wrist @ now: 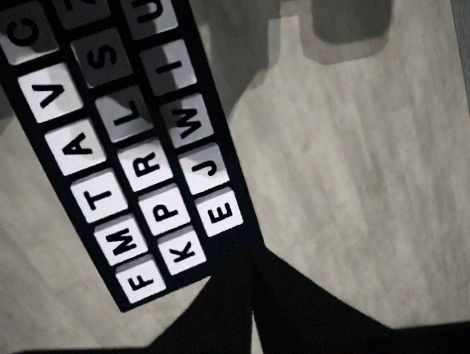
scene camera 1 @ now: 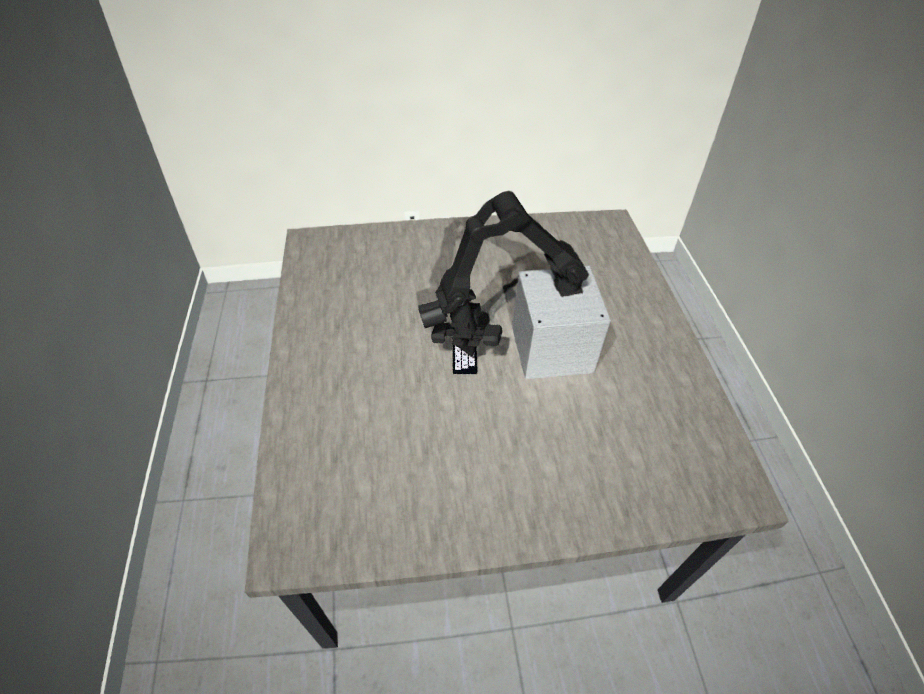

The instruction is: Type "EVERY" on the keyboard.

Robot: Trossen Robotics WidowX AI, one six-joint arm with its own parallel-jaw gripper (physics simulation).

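Where they show: gripper, fingertip midpoint: (wrist: 247, 257) (scene camera 1: 472, 355); arm's base at its link origin: (scene camera 1: 568, 286).
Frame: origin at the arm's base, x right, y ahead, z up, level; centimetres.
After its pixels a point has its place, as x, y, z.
The black keyboard (scene camera 1: 464, 371) @[-5.6, 29.9, -21.3] (wrist: 218, 250) @[-5.1, 28.2, -21.2] with white letter keys lies on the table. My gripper (scene camera 1: 469, 351) @[-3.5, 27.2, -17.3] (wrist: 247, 257) @[-3.5, 27.2, -17.3] is shut and empty, pointing down over one end of it. In the wrist view the fingertips are at the keyboard's edge, just past the E key (wrist: 219, 212) @[-3.4, 27.2, -20.7]; their height above it is hard to tell. The V key (wrist: 50, 92) @[3.6, 29.5, -20.7] and R key (wrist: 145, 164) @[-0.1, 28.4, -20.7] show farther up the board. The Y key does not show in the wrist view. In the scene view the letters are too small to read and the arm hides part of the keyboard.
The arm's base stands on a pale grey box (scene camera 1: 563, 347) @[-12.7, 4.6, -9.7] to the right of the keyboard. Both stand on the wood-grain table (scene camera 1: 388, 463) @[-29.2, 55.6, -22.3]. The arm's shadow falls across the upper keys and the table beside them in the wrist view.
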